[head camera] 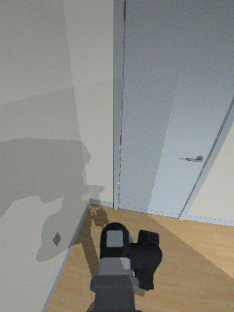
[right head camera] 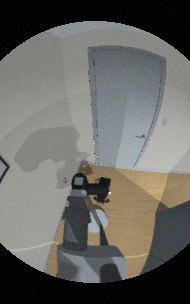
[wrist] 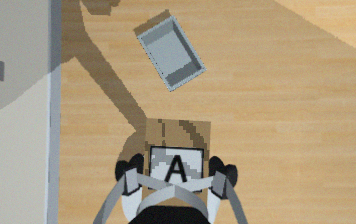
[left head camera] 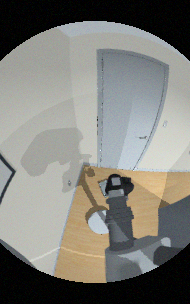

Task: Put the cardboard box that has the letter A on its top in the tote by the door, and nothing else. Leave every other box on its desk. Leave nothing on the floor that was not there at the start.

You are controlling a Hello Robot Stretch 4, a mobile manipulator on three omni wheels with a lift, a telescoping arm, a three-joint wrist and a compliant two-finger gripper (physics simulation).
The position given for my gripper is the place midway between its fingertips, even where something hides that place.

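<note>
Door (head camera: 166,67), also (left head camera: 131,87) and (right head camera: 126,83). Grey tote (wrist: 172,54). Brown cardboard box (wrist: 176,151). My gripper (wrist: 176,168).
</note>
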